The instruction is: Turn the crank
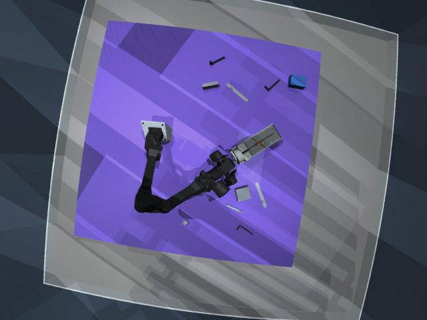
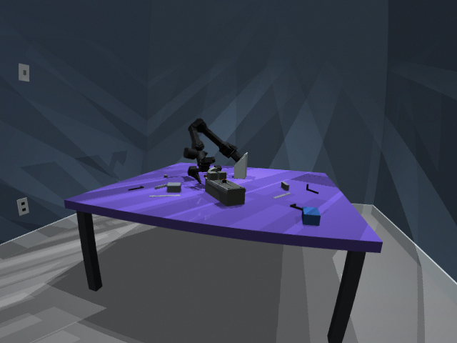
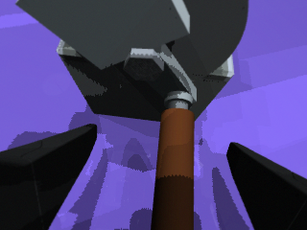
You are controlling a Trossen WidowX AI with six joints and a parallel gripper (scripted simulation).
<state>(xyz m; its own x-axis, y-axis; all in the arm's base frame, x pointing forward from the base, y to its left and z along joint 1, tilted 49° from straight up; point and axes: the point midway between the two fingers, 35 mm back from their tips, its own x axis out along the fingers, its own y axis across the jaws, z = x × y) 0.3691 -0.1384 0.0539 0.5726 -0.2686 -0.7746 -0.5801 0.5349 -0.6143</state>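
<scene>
Now: the brown crank handle 30 mm above my gripper tip, 10 mm to the right of it and 10 mm behind it. From my gripper tip the other things lie so: dark L-shaped key (370 mm to the right, 90 mm ahead, 30 mm below); then red pointer (120 mm ahead, 110 mm to the left, 50 mm above); then grey block (170 mm to the right, 80 mm ahead, 20 mm below).
</scene>
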